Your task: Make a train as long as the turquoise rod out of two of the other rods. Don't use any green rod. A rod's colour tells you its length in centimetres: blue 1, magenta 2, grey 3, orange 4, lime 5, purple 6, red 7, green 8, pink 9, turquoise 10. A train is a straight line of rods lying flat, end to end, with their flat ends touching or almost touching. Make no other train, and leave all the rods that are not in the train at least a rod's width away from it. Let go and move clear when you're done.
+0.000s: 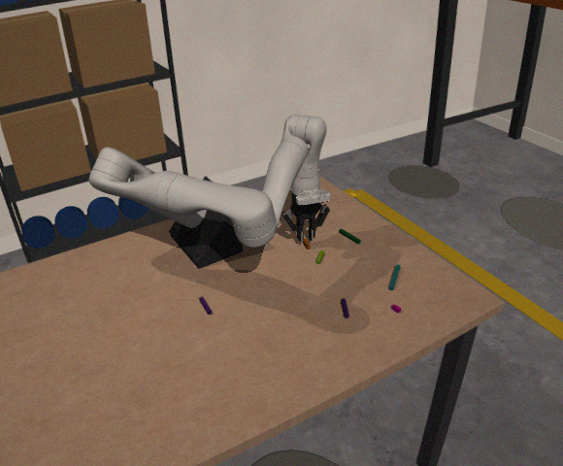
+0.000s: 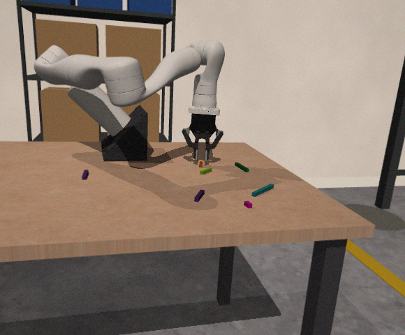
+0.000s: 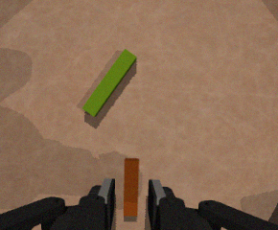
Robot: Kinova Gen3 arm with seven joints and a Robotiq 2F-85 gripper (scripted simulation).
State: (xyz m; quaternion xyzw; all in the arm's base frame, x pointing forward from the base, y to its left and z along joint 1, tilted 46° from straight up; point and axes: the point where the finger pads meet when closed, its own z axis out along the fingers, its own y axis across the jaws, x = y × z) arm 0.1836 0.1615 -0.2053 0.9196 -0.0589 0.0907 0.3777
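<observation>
Right now the orange rod is 30 mm below my hand. Round my hand: turquoise rod: 240 mm ahead, 130 mm to the left, 30 mm below; then lime rod: 80 mm ahead, 30 mm below; then green rod: 130 mm to the left, 30 mm below, 30 mm ahead.
</observation>
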